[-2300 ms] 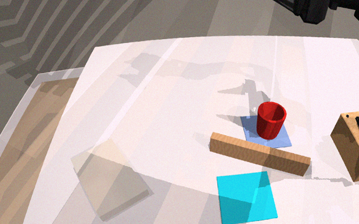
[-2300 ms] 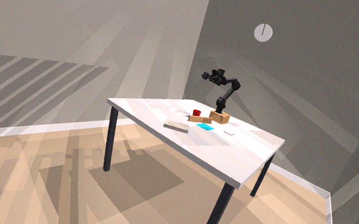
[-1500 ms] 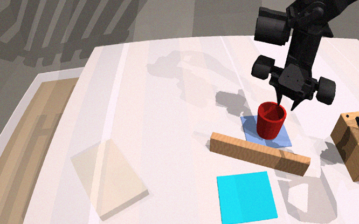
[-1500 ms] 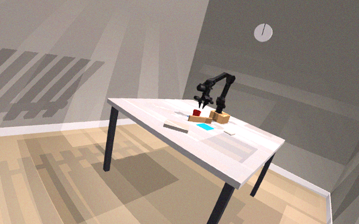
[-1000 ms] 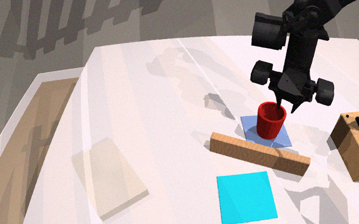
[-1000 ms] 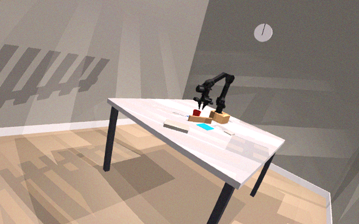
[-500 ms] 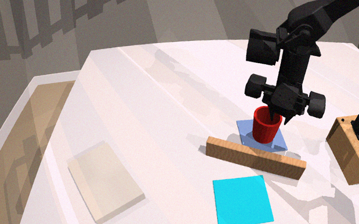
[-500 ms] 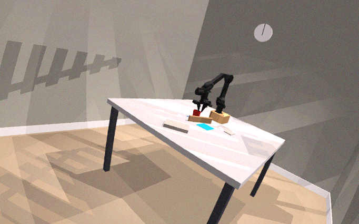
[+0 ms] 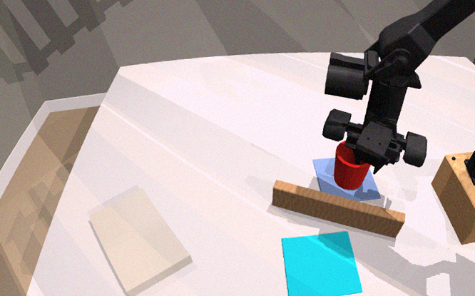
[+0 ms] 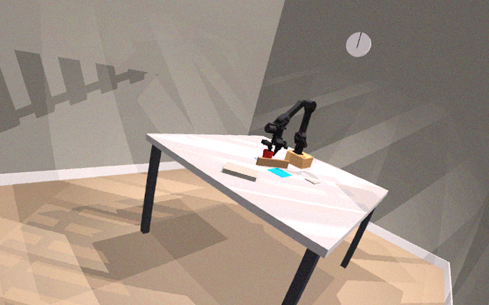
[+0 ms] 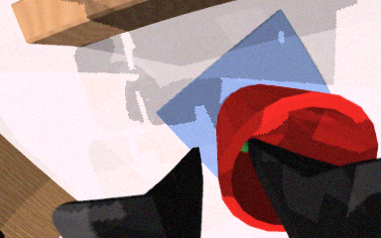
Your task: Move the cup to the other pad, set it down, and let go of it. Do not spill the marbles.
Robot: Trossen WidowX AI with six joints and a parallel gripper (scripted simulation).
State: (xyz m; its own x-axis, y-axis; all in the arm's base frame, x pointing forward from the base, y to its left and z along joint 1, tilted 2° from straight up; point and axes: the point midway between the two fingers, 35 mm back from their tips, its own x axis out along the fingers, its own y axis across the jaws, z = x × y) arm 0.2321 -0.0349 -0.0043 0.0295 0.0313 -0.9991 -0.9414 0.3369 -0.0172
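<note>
Now: gripper tip 20 mm short of the red marble and 30 mm above it. The rest, counted from my gripper tip: green marble 10 mm ahead, 20 mm to the right, 30 mm below; red cup 30 mm ahead, 10 mm to the right; wooden bar 60 mm ahead, 80 mm to the left, 30 mm below.
</note>
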